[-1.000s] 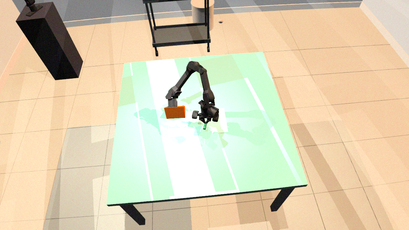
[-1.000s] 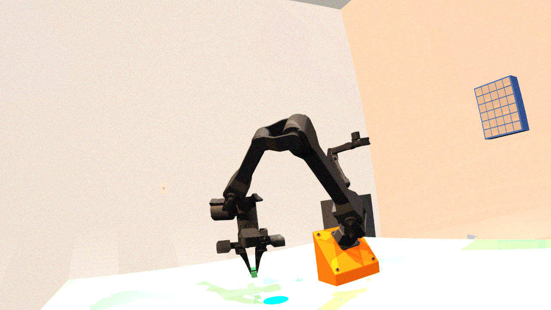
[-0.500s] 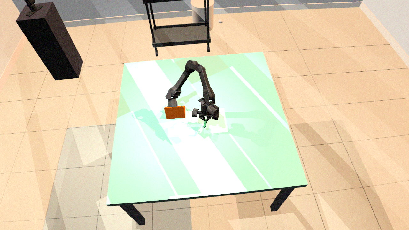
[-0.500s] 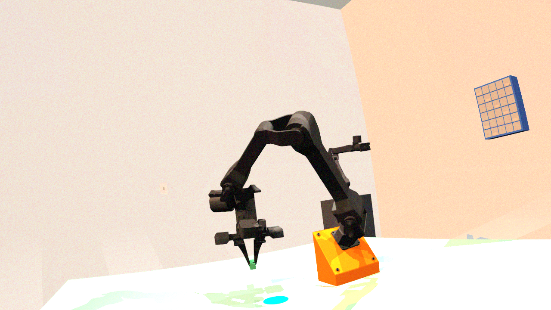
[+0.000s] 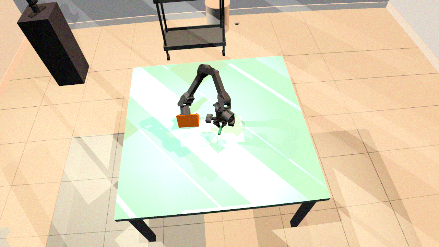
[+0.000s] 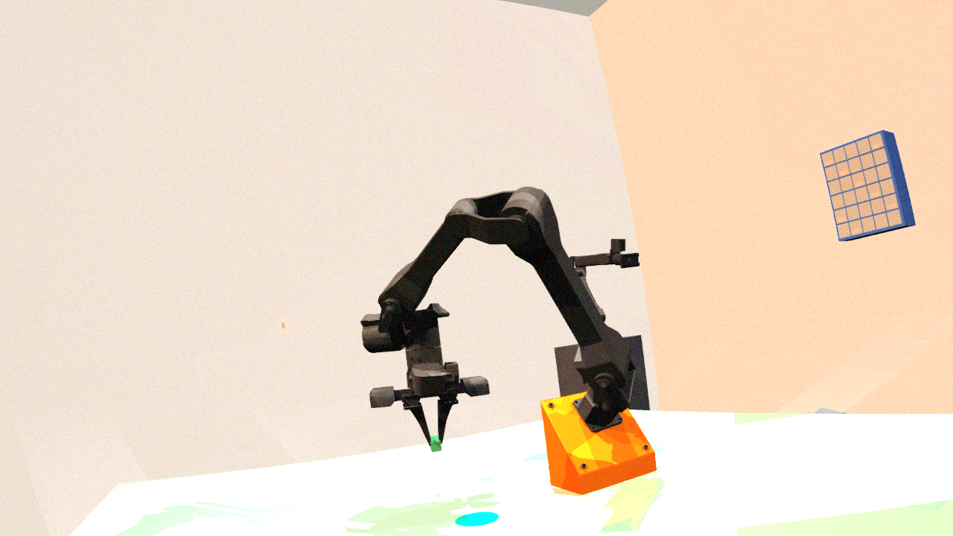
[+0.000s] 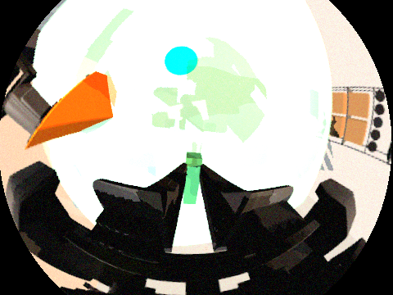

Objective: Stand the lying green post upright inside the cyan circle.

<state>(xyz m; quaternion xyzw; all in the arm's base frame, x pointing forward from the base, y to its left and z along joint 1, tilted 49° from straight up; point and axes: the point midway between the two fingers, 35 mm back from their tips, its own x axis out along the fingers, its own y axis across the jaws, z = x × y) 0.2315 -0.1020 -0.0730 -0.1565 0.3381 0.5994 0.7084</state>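
My gripper tip is now 16 cm to the right of the cyan circle, 9 cm above it and 1 cm short of it. Round my gripper tip: green post 2 cm to the right, 1 cm behind.
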